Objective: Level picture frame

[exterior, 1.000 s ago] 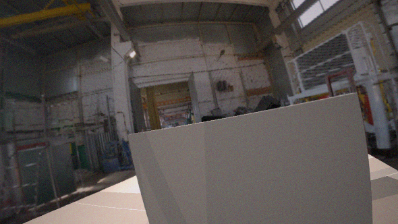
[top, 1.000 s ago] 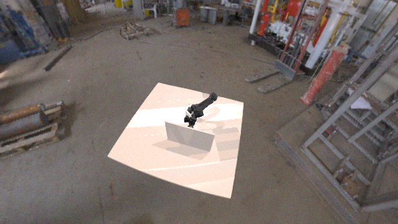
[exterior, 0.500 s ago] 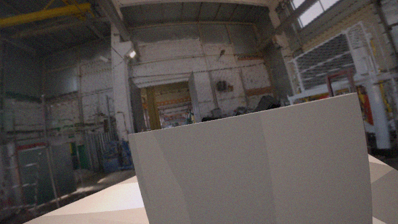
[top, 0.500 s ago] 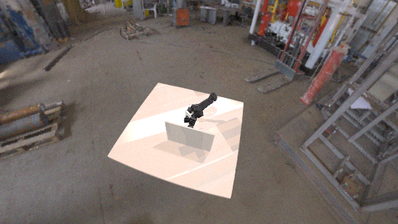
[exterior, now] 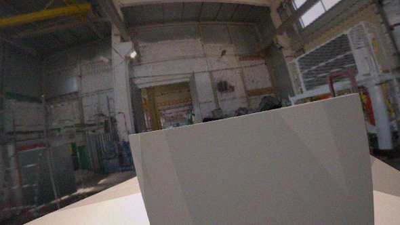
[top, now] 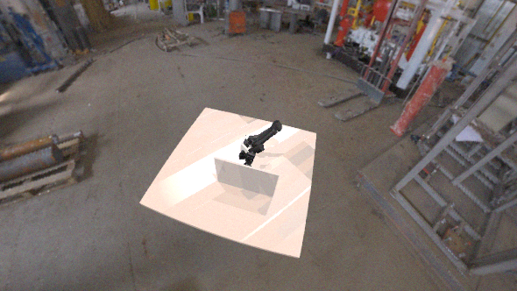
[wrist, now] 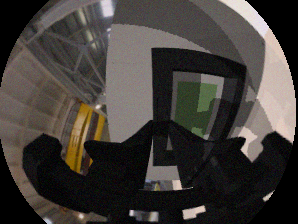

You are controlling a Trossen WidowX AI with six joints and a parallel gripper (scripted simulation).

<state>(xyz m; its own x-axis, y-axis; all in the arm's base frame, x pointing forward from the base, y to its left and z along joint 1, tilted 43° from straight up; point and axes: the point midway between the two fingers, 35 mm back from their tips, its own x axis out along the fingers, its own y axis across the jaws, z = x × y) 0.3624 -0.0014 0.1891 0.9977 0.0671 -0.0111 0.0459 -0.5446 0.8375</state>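
Now: the picture frame 5 cm below my gripper tip, 1 cm to the right of it and 1 cm ahead of it. Also, from my gripper tip: wall panel 7 cm below, 2 cm ahead, 1 cm to the left.
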